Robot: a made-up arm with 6 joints. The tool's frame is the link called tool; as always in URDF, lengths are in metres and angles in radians. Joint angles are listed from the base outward.
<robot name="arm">
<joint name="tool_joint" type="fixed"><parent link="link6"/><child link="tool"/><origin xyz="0 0 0" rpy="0 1.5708 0"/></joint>
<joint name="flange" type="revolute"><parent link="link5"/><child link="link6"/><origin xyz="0 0 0.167" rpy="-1.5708 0 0"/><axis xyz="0 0 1"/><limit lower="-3.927" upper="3.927"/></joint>
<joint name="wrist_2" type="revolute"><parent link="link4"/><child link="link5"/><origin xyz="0 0 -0.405" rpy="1.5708 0 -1.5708"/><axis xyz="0 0 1"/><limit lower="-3.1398" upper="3.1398"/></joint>
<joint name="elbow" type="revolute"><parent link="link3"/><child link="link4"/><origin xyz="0 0 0" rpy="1.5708 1.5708 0"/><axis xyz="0 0 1"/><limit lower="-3.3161" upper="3.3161"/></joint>
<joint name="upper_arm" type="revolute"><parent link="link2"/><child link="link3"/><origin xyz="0.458 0 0" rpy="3.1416 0 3.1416"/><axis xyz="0 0 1"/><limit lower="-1.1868" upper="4.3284"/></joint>
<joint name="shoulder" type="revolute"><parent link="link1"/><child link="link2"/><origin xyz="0 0 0" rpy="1.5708 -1.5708 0"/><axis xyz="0 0 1"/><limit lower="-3.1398" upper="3.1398"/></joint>
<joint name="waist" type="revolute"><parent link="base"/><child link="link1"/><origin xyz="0 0 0.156" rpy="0 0 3.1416"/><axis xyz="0 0 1"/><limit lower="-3.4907" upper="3.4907"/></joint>
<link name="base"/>
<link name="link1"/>
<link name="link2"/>
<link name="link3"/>
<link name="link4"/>
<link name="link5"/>
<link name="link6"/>
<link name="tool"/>
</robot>
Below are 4 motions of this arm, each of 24 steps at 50 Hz.
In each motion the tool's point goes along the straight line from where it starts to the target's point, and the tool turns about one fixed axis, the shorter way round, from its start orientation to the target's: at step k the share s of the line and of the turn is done. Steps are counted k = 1, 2, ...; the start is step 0. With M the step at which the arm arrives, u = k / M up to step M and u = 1 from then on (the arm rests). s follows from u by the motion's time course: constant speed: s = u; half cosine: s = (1 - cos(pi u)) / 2; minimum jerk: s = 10 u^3 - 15 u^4 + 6 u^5.
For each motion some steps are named. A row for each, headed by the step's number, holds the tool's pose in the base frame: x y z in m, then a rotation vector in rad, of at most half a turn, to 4 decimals.
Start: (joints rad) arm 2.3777 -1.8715 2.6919 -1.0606 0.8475 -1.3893
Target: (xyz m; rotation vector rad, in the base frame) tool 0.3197 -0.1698 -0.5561 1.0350 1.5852 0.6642
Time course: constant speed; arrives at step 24
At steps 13, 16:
13: 0.4114 -0.2684 -0.4655 0.8130 1.4177 0.6087
16: 0.3864 -0.2415 -0.4902 0.8729 1.4640 0.6242

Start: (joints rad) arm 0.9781 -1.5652 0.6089 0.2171 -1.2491 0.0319
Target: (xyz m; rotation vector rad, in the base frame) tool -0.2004 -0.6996 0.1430 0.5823 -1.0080 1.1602
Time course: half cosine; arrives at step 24
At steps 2, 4, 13, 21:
2: -0.2644 -0.6864 0.4661 0.4433 -0.8270 0.6788
4: -0.2611 -0.6870 0.4496 0.4505 -0.8368 0.7029
13: -0.2287 -0.6937 0.2859 0.5218 -0.9308 0.9457
21: -0.2029 -0.6991 0.1555 0.5771 -1.0014 1.1413

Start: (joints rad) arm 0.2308 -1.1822 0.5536 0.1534 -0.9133 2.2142
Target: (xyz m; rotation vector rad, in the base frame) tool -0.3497 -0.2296 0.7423 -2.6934 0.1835 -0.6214
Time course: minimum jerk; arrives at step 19
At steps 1, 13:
1: -0.4640 -0.2785 0.7249 -2.0116 -0.5125 -0.8514
13: -0.3708 -0.2386 0.7391 -2.5807 0.0397 -0.6765

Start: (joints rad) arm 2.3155 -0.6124 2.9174 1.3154 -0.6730 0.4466
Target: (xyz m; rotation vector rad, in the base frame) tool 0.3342 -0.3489 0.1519 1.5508 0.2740 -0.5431
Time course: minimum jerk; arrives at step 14
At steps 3, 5, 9, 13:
3: 0.4160 -0.3924 0.2226 1.5672 0.0060 -0.2719
5: 0.4004 -0.3841 0.2092 1.5667 0.0567 -0.3236
9: 0.3558 -0.3604 0.1706 1.5585 0.2028 -0.4716
13: 0.3345 -0.3491 0.1521 1.5509 0.2731 -0.5422

